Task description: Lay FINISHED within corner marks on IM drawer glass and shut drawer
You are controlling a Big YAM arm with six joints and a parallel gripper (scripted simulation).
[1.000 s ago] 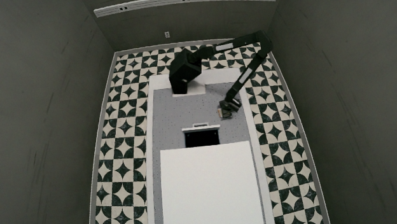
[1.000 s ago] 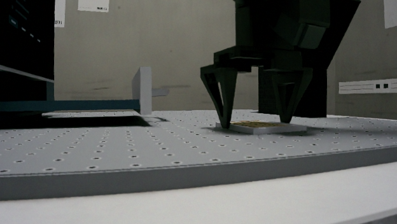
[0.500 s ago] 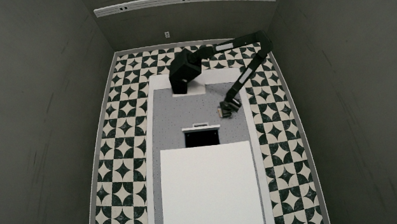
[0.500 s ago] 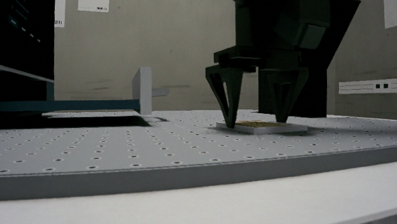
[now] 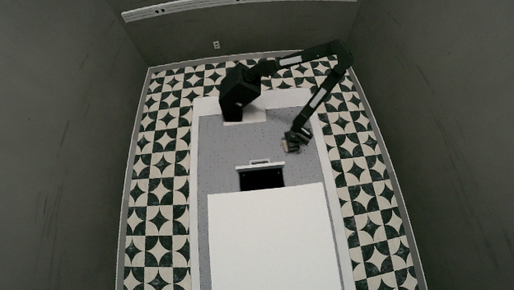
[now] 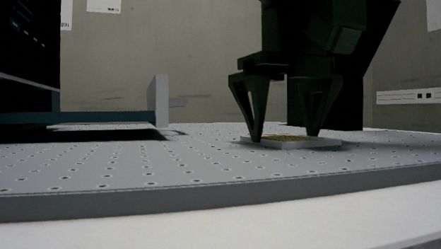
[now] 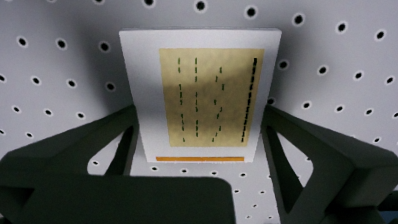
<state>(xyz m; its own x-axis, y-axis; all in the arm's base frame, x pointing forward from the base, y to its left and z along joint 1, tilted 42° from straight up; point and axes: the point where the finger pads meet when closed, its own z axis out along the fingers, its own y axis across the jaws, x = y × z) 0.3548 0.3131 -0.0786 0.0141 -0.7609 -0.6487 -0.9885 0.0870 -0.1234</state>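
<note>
The cassette FINISHED is 1 cm below my hand. Round my hand: drawer 23 cm ahead, 23 cm to the right, 3 cm above.
</note>
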